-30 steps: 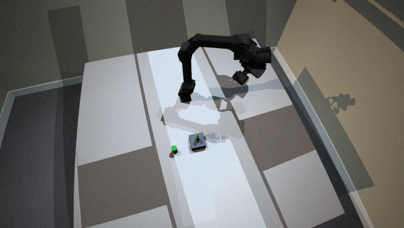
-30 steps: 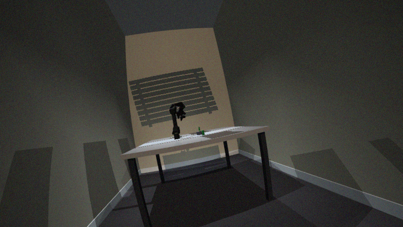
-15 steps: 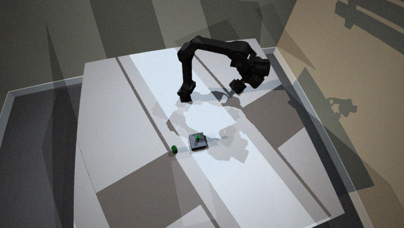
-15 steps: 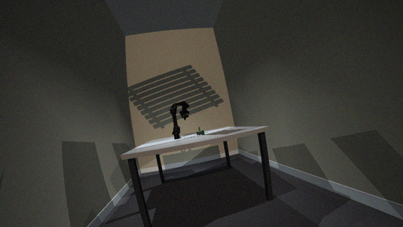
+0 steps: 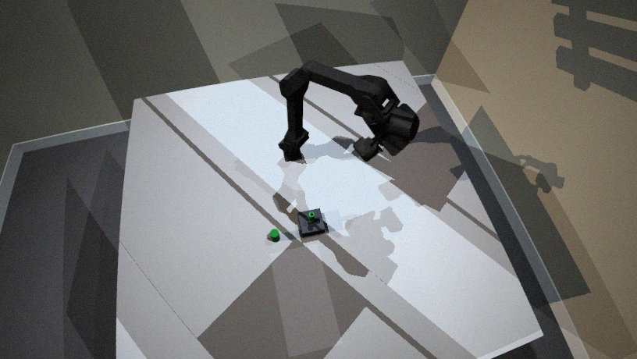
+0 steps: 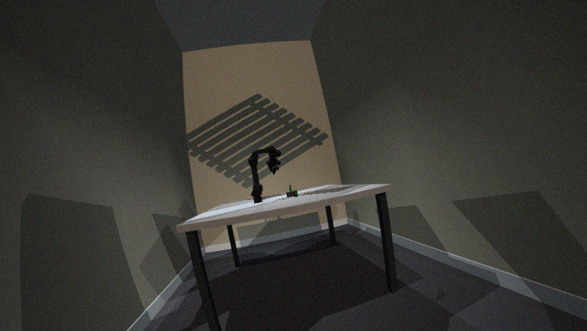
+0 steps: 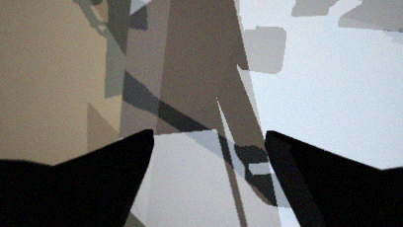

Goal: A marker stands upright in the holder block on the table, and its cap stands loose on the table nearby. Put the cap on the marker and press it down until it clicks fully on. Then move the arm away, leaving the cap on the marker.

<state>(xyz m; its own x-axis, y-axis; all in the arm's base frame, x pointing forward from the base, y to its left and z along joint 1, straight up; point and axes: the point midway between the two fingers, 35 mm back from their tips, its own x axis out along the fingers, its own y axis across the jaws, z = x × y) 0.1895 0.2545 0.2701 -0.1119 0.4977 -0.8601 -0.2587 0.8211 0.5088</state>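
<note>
Now: the green cap 13 cm ahead of my gripper tip, 39 cm to the right of it and 21 cm below it. From my gripper tip the other things lie so: green marker: 11 cm ahead, 27 cm to the right, 16 cm below; dark holder block: 11 cm ahead, 27 cm to the right, 22 cm below.
</note>
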